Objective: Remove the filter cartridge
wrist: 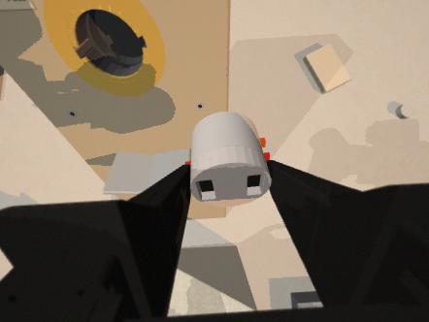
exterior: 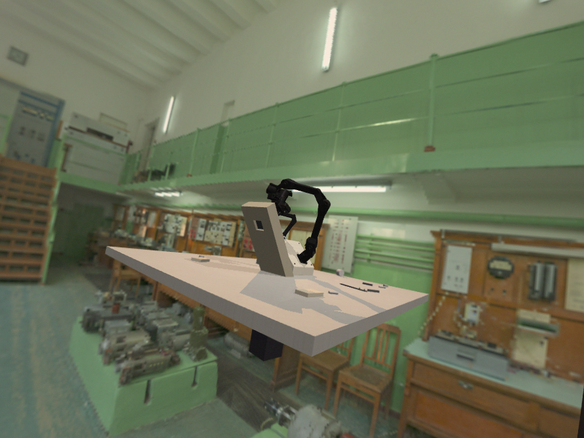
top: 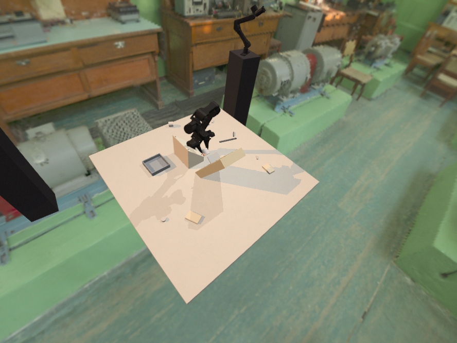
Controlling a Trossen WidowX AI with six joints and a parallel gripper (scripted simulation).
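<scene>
The dark tray lies 290 mm behind my gripper tip, 240 mm to the right of it and 280 mm below it. Also, from my gripper tip: round filter cartridge: right at my gripper tip; tan service panel: 60 mm ahead, 90 mm to the left, 100 mm below; grey bracket: 80 mm to the left, 120 mm below.
</scene>
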